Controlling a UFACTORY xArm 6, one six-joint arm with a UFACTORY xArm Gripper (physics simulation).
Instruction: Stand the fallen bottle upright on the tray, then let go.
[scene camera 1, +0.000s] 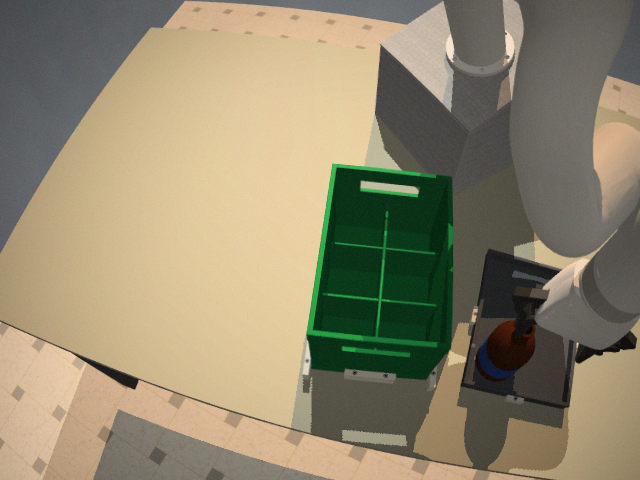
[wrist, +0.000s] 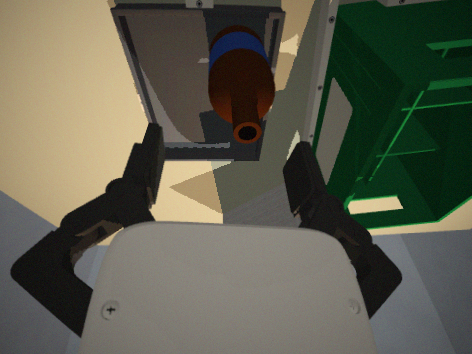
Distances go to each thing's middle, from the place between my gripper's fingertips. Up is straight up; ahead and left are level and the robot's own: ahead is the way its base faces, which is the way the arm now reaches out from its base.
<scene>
Now: the brown bottle (scene camera 1: 501, 355) 130 mm below my hand, 30 mm behind it and 10 mm to the right of it.
</scene>
